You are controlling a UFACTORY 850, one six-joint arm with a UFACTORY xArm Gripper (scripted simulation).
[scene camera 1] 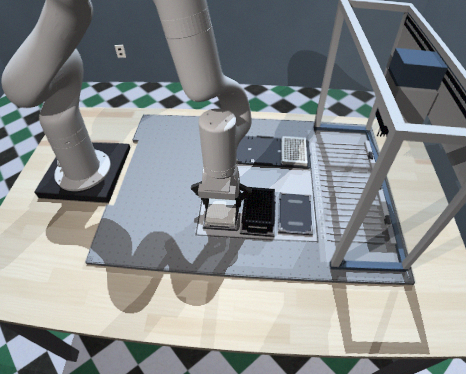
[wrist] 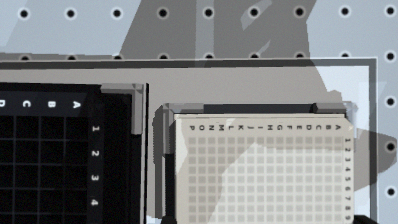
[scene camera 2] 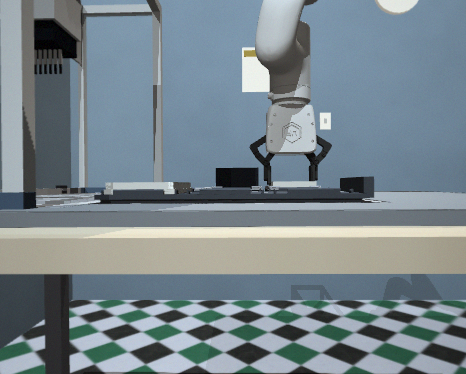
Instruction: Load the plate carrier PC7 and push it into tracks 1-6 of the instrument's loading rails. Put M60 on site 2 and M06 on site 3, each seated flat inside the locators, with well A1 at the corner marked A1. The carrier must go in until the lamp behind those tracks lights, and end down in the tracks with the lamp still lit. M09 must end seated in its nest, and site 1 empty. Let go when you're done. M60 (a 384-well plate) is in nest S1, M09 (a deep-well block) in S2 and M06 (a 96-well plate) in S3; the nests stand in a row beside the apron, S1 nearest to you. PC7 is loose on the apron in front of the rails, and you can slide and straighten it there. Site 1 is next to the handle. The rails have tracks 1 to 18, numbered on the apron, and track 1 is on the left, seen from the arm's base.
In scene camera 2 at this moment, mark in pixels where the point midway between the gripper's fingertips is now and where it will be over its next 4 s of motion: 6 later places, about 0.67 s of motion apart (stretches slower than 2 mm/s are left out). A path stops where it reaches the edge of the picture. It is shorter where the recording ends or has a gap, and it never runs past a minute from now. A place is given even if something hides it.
My gripper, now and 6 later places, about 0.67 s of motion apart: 290, 184; 290, 179; 290, 174; 290, 161; 290, 146; 290, 133; 283, 128
